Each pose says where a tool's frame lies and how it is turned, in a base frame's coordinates. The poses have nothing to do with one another.
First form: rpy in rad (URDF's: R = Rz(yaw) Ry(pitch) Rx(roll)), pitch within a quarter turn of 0, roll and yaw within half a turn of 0; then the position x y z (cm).
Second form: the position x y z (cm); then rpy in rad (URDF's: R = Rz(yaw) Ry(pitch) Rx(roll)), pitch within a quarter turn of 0, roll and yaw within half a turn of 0. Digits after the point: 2 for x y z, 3 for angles.
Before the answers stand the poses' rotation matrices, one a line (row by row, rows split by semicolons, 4 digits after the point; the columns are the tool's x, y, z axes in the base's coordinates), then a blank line. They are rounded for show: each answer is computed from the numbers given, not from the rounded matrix.
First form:
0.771 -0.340 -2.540 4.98 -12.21 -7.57
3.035 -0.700 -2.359 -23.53 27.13 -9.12
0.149 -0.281 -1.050 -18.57 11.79 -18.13
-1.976 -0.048 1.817 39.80 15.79 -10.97
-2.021 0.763 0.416 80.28 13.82 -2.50
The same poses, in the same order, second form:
-0.7772 0.5975 -0.1972; -0.5336 -0.4598 0.7099; 0.3335 0.6570 0.6762
-0.5423 -0.6525 -0.5292; -0.5393 0.7534 -0.3762; 0.6442 0.0814 -0.7605
0.4781 0.8373 -0.2652; -0.8334 0.5278 0.1640; 0.2773 0.1426 0.9501
-0.2434 0.3716 -0.8959; 0.9687 0.1388 -0.2056; 0.0480 -0.9180 -0.3938
0.6611 -0.3933 -0.6389; 0.2921 -0.6495 0.7020; -0.6911 -0.6507 -0.3145

4.98 -12.21 -7.57 0.771 -0.340 -2.540
-23.53 27.13 -9.12 3.035 -0.700 -2.359
-18.57 11.79 -18.13 0.149 -0.281 -1.050
39.80 15.79 -10.97 -1.976 -0.048 1.817
80.28 13.82 -2.50 -2.021 0.763 0.416

